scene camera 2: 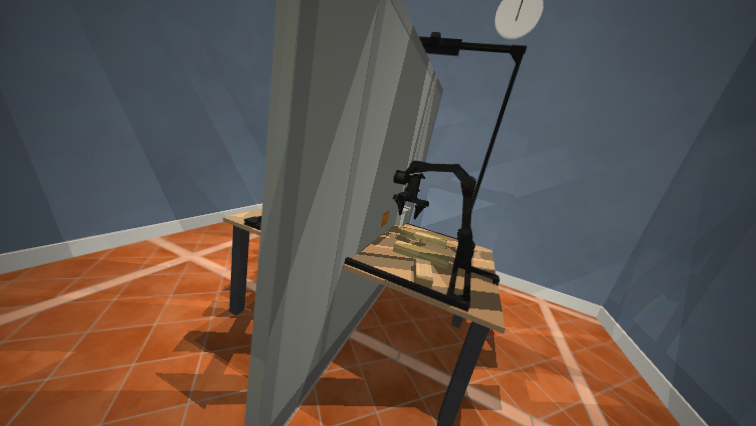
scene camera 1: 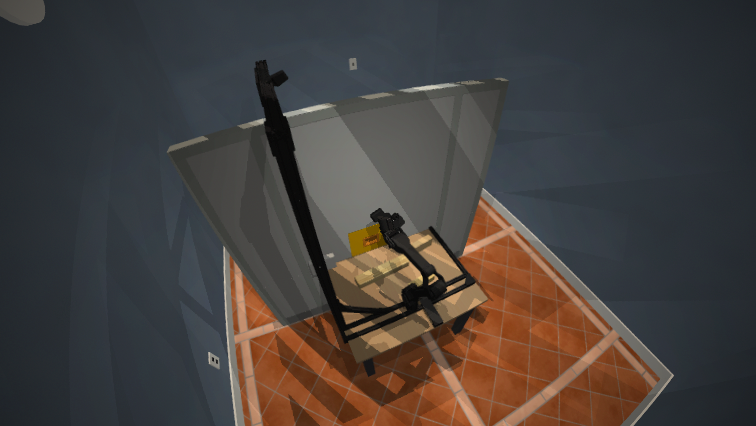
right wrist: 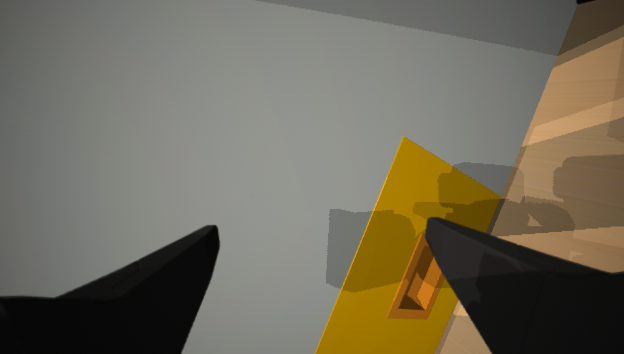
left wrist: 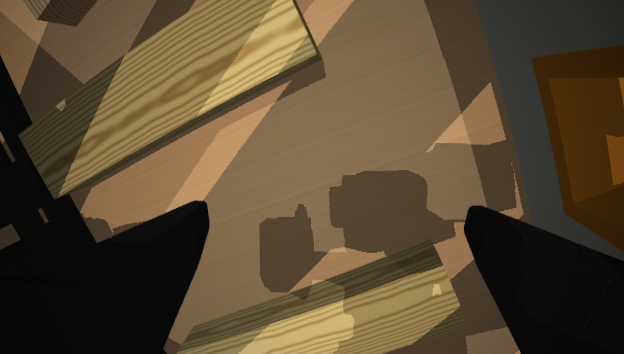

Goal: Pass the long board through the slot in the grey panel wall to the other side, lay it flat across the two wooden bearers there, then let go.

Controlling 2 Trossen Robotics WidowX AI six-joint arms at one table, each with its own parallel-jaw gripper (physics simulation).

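Frame: origin at the left arm's base, x up, y left, z back, level; metres.
Seen in the pictures: left gripper, between the fingertips: [scene camera 2: 407, 217] [left wrist: 339, 216]; right gripper, between the fingertips: [right wrist: 324, 231]; left arm's base, origin of its link: [scene camera 2: 463, 260] [left wrist: 56, 253]; right arm's base, origin of its link: [scene camera 1: 411, 305].
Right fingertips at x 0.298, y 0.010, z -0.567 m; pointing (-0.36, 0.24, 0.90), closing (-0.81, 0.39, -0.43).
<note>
Offsets run from my right fingertips to a thing's middle. "*": to the spot under its first point.
The long board {dx -0.297, dy -0.058, dz -0.095 m} [scene camera 1: 381, 270] lies on the table in scene camera 1, partly behind the right arm. The grey panel wall [scene camera 1: 365, 158] [scene camera 2: 328, 158] [right wrist: 200, 100] has an orange-framed slot {* dx -0.250, dy -0.039, dz +0.101 m} [scene camera 1: 371, 240] [scene camera 2: 385, 218] [right wrist: 422, 285]. On its other side, one bearer {dx -0.298, dy -0.157, dz +0.342 m} [scene camera 2: 425, 238] [left wrist: 390, 305] and a second bearer {dx -0.298, dy +0.075, dz +0.377 m} [scene camera 2: 417, 250] [left wrist: 165, 95] lie roughly parallel, apart. My right gripper [scene camera 1: 376, 218] [right wrist: 324, 231] is open and empty, close to the wall near the slot. The board does not show in the right wrist view. My left gripper [scene camera 2: 409, 214] [left wrist: 339, 216] is open and empty, above the bearers.
A wooden block {dx -0.298, dy +0.253, dz +0.421 m} [scene camera 2: 423, 270] [left wrist: 60, 12] lies beside the second bearer. A yellow plate [scene camera 1: 358, 246] [right wrist: 370, 250] surrounds the slot on the right arm's side. Black frame bars [scene camera 1: 449, 248] [scene camera 2: 407, 283] run along the table edges, and tall posts [scene camera 1: 304, 211] [scene camera 2: 499, 121] rise from them.
</note>
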